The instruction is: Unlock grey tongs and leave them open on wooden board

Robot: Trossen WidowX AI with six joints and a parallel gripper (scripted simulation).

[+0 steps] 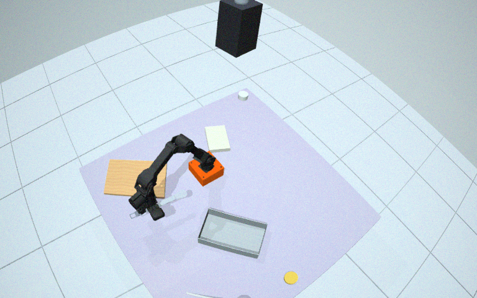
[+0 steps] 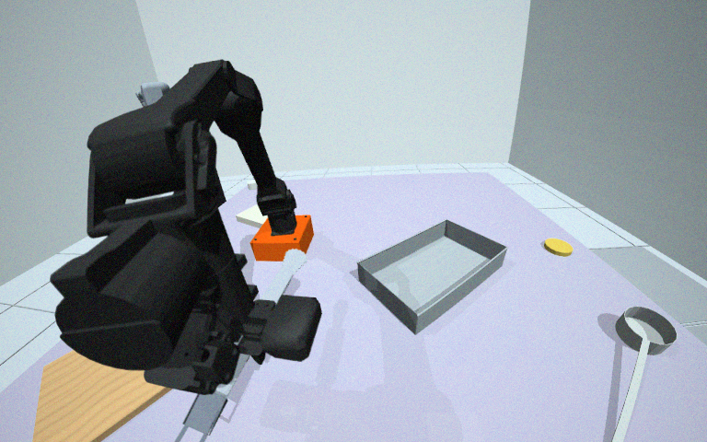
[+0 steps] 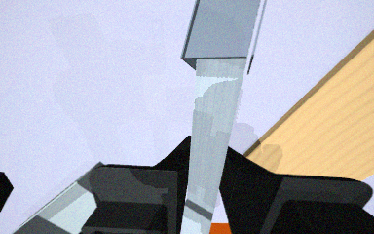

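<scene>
Right now the wooden board is 280 mm behind my gripper tip, 90 mm to the left of it and 100 mm below it. The rest, counted from my gripper tip: yellow disc (700 mm ahead, 260 mm to the left, 100 mm below); cream block (180 mm behind, 630 mm to the left, 90 mm below); roasting tin (320 mm ahead, 240 mm to the left, 80 mm below).
</scene>
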